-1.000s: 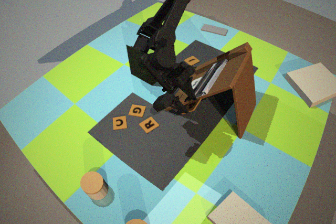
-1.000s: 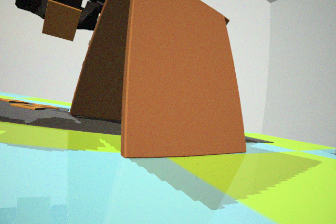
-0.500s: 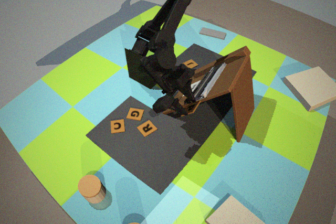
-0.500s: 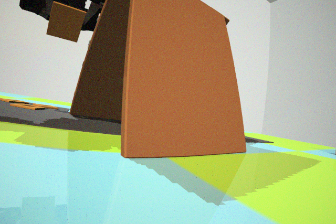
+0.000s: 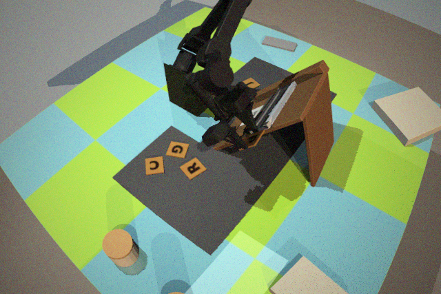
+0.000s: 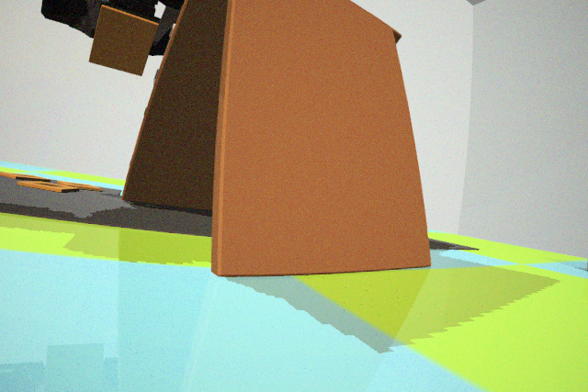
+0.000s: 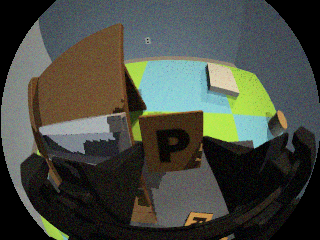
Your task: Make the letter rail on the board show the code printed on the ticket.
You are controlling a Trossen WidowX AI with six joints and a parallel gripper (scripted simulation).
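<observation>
My gripper tip is now 14 cm to the right of the white ticket, 10 cm past it and 8 cm above it. The rest, counted from my gripper tip: dark mat (17 cm below, 17 cm behind, 12 cm to the left); then grey slab (65 cm to the left, 35 cm behind, 16 cm below).
</observation>
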